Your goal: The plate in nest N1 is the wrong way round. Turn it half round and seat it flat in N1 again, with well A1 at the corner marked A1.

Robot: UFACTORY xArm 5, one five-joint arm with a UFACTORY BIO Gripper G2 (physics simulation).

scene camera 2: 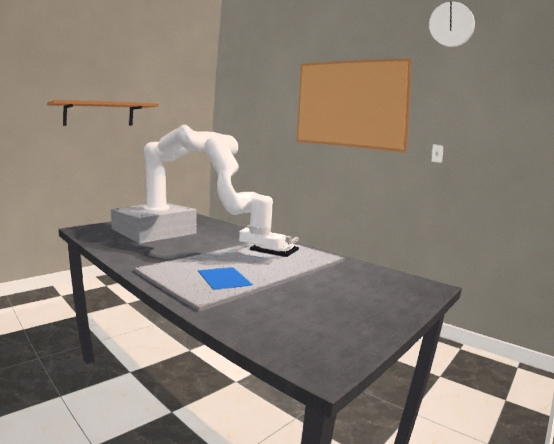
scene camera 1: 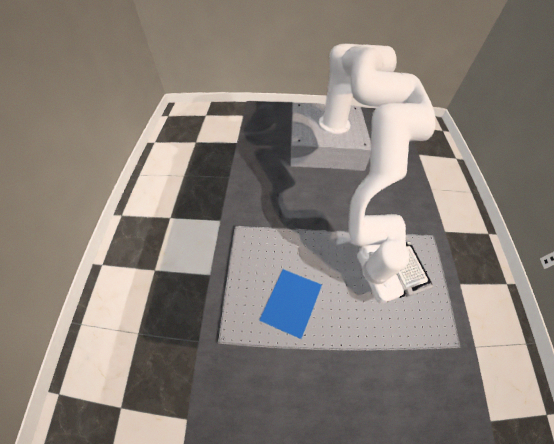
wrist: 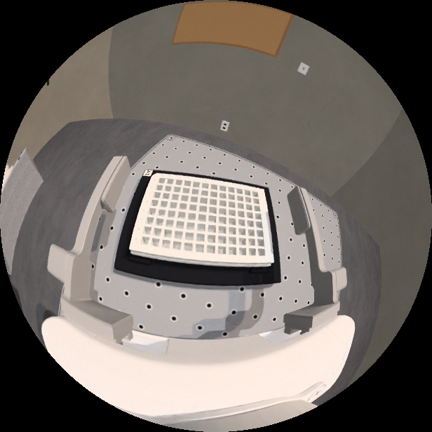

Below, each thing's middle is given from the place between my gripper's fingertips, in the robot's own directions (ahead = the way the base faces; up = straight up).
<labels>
The white well plate (wrist: 194, 220) is 1 cm ahead of my hand, 2 cm to the right of it and 4 cm below it. The rest, counted from my hand: flat blue rectangle (scene camera 1: 290, 305) (19 cm ahead, 36 cm to the right, 5 cm below); black nest (wrist: 165, 270) (1 cm ahead, 2 cm to the right, 5 cm below).
</labels>
